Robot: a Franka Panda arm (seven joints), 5 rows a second.
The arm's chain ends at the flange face. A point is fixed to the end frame.
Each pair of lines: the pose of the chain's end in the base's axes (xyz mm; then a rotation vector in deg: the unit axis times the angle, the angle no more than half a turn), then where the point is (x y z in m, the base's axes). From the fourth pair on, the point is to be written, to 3 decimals.
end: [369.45 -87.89 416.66 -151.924 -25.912 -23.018]
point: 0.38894 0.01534 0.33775
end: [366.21 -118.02 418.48 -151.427 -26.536 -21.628]
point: 0.38308 -0.01410 0.33988
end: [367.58 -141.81 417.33 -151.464 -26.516 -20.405]
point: 0.38292 -0.03789 0.33841
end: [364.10 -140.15 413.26 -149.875 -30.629 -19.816]
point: 0.374 -0.035 0.335
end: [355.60 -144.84 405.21 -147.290 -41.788 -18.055]
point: 0.351 -0.040 0.326
